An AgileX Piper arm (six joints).
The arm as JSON. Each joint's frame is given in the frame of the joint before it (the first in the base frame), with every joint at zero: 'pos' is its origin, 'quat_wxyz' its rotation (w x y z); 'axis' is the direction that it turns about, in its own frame. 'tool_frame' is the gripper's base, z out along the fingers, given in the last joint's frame.
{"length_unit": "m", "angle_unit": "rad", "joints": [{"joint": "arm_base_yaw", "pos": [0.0, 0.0, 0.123], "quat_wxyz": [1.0, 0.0, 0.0, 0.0], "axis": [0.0, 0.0, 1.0]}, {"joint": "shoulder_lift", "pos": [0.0, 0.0, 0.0], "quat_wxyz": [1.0, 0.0, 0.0, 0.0], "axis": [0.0, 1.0, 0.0]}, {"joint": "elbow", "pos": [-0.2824, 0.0, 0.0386], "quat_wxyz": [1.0, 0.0, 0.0, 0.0], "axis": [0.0, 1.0, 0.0]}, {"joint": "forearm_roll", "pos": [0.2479, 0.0, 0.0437], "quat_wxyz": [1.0, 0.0, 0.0, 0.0], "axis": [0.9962, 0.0, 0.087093]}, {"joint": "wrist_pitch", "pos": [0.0, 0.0, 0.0], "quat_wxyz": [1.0, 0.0, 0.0, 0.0], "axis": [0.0, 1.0, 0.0]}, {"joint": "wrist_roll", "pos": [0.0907, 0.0, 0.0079], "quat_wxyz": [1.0, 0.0, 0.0, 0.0], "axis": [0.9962, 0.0, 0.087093]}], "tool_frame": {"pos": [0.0, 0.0, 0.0], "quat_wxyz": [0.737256, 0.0, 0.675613, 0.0]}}
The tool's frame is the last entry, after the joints.
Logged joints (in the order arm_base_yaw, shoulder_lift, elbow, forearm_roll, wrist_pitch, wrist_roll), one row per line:
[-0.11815, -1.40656, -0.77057, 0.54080, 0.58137, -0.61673]
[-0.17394, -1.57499, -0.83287, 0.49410, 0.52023, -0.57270]
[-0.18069, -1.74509, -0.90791, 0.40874, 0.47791, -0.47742]
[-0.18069, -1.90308, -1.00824, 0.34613, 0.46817, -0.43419]
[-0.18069, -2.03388, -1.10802, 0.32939, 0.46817, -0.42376]
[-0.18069, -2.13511, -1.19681, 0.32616, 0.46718, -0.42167]
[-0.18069, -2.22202, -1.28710, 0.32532, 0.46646, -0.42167]
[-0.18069, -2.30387, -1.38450, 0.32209, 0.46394, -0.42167]
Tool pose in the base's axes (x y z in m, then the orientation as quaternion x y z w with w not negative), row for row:
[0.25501, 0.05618, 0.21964, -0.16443, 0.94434, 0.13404, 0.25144]
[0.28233, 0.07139, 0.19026, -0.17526, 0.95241, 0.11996, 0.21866]
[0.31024, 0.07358, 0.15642, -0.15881, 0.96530, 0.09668, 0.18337]
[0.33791, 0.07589, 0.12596, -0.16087, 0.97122, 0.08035, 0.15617]
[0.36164, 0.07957, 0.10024, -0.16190, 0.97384, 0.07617, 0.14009]
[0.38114, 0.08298, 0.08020, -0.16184, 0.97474, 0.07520, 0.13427]
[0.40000, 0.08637, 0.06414, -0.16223, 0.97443, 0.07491, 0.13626]
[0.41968, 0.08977, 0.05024, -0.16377, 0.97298, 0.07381, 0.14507]
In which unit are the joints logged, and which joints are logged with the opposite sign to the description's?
The joints are logged in radians. Opposite sign: arm_base_yaw, shoulder_lift.
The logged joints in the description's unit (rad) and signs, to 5 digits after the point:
[0.11815, 1.40656, -0.77057, 0.54080, 0.58137, -0.61673]
[0.17394, 1.57499, -0.83287, 0.49410, 0.52023, -0.57270]
[0.18069, 1.74509, -0.90791, 0.40874, 0.47791, -0.47742]
[0.18069, 1.90308, -1.00824, 0.34613, 0.46817, -0.43419]
[0.18069, 2.03388, -1.10802, 0.32939, 0.46817, -0.42376]
[0.18069, 2.13511, -1.19681, 0.32616, 0.46718, -0.42167]
[0.18069, 2.22202, -1.28710, 0.32532, 0.46646, -0.42167]
[0.18069, 2.30387, -1.38450, 0.32209, 0.46394, -0.42167]

